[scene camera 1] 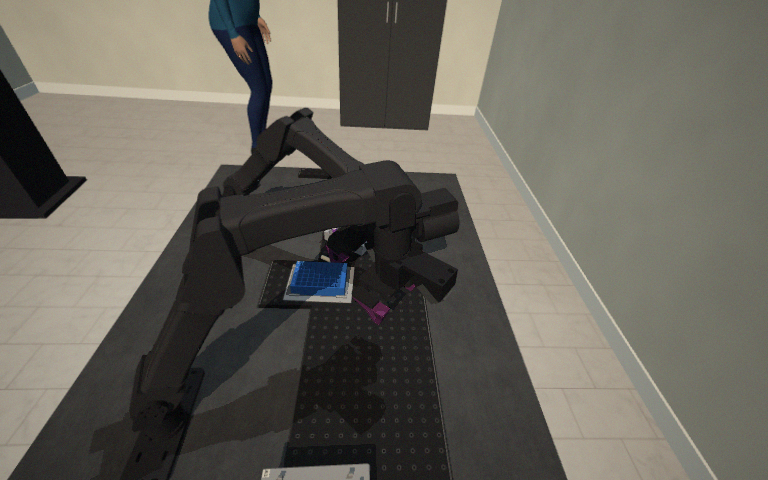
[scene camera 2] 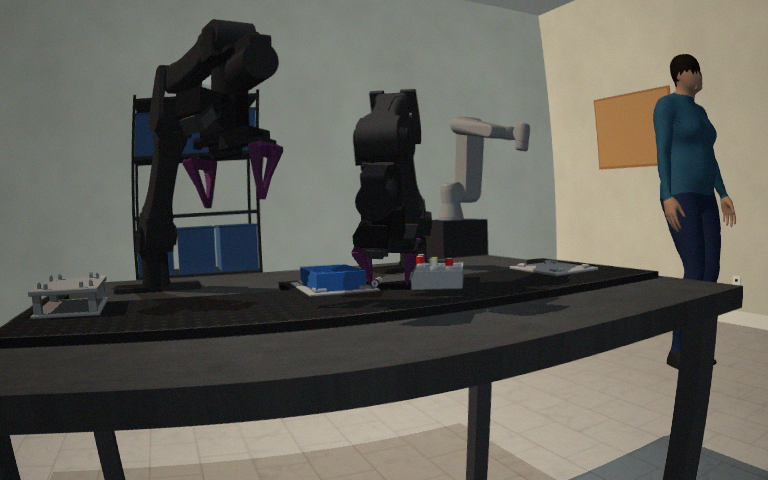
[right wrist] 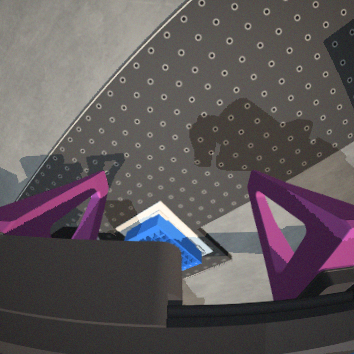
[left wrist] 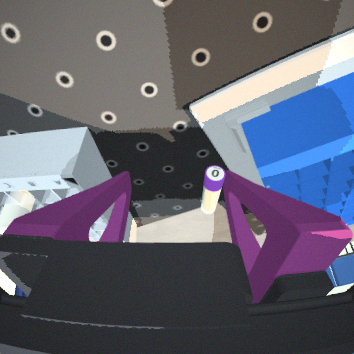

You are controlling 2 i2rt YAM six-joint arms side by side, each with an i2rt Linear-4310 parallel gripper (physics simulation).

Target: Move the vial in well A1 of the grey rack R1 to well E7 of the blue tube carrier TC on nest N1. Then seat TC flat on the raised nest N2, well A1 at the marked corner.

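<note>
A purple-capped vial lies on the dark perforated board between the grey rack R1 and the blue carrier TC. TC sits on the pale nest N1. My left gripper is open and low, the vial between its fingers, nearer the finger by TC. My right gripper is open and empty, high above the board. The raised nest N2 stands on posts, with no carrier on it.
Red and pale caps stand up from R1 in scene camera 2. Another low pale nest plate lies right of R1 there. My right arm crosses over the table in scene camera 1 and hides much of my left gripper and R1. A person stands beyond the table.
</note>
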